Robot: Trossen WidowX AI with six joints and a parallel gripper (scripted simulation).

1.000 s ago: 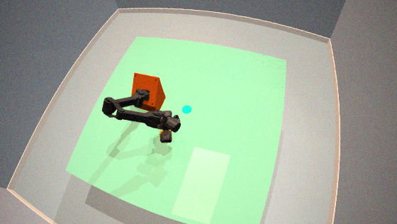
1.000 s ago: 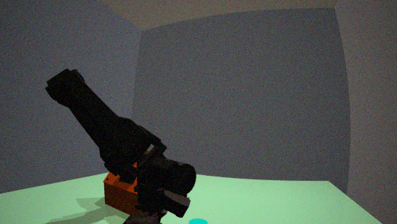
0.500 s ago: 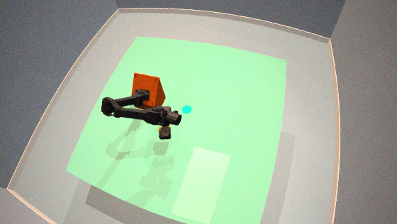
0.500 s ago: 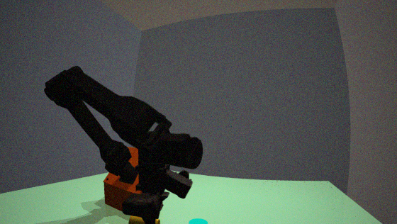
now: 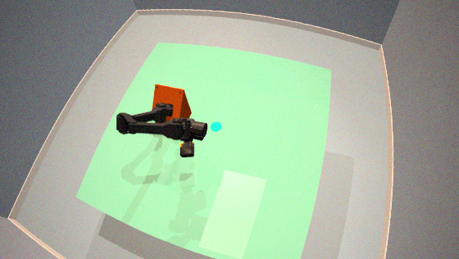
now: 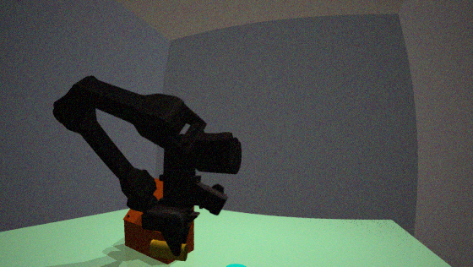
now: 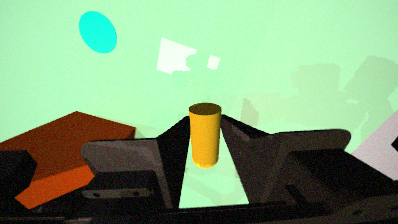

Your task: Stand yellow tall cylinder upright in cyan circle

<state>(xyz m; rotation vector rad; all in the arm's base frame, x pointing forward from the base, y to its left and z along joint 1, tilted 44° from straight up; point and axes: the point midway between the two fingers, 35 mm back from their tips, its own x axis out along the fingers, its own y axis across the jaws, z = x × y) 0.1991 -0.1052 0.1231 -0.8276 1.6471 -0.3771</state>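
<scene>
Now: gripper tip 190 mm to the right of the cyan circle, 120 mm above it and 50 mm short of it. From my gripper tip the other things lie so: yellow tall cylinder (20 mm behind, 10 mm to the right).
</scene>
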